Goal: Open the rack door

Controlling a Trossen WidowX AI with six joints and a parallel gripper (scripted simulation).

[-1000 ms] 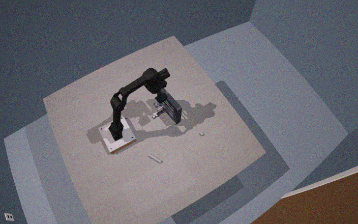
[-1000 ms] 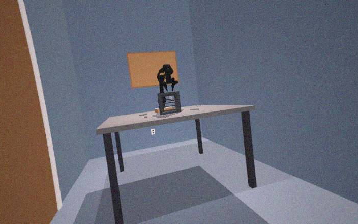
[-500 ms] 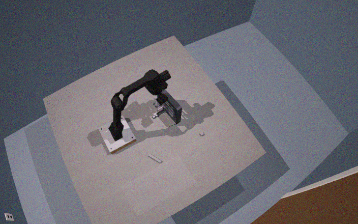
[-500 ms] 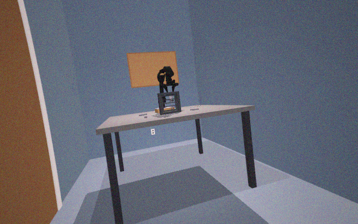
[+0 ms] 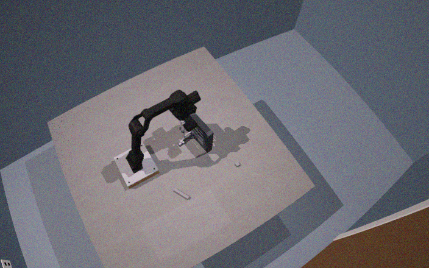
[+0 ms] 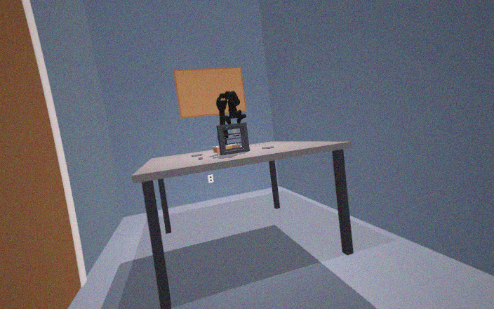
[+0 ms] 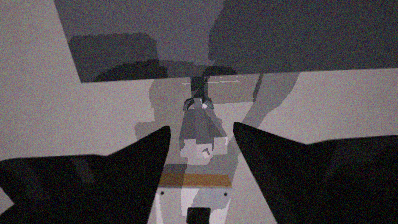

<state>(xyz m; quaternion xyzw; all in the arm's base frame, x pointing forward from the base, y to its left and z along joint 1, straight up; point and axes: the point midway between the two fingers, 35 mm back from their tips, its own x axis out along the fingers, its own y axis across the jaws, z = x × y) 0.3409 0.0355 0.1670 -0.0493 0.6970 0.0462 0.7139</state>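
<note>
Now: gripper tip 10 mm past the pale handle and 50 mm above it.
</note>
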